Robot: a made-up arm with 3 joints.
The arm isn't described. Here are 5 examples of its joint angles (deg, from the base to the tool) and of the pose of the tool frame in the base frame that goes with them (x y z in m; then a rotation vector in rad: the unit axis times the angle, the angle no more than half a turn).
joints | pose
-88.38 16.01 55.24 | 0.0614 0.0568 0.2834 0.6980 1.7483 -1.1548
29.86 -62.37 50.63 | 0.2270 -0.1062 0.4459 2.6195 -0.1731 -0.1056
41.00 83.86 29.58 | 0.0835 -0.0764 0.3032 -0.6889 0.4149 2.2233
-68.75 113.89 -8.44 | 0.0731 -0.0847 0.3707 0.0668 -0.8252 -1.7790
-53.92 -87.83 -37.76 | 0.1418 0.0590 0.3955 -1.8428 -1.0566 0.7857
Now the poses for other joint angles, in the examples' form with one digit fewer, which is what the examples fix.
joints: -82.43 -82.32 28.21
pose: 0.099 0.084 0.429 -1.962 -2.257 0.042
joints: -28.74 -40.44 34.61
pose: 0.219 0.029 0.367 2.554 1.089 -0.789
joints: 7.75 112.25 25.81
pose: 0.051 -0.064 0.342 0.036 0.398 2.844
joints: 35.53 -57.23 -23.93
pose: 0.206 -0.122 0.396 -2.259 0.738 0.135
